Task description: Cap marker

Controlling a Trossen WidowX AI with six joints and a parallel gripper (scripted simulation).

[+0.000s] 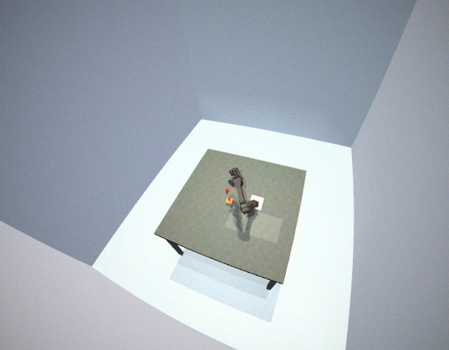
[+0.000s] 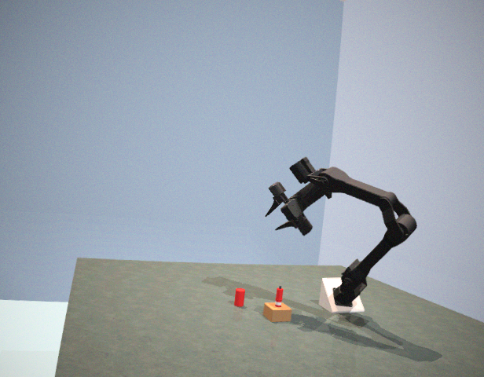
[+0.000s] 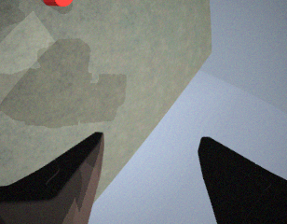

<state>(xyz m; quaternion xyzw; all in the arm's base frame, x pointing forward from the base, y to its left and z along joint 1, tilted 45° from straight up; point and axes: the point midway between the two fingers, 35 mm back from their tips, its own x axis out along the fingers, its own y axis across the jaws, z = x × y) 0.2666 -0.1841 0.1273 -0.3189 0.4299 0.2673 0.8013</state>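
Now: gripper tip 240 mm above the red cap, 80 mm short of it and 30 mm to the right of it. Round my gripper tip: orange holder block (250 mm below, 140 mm to the left, 10 mm behind).
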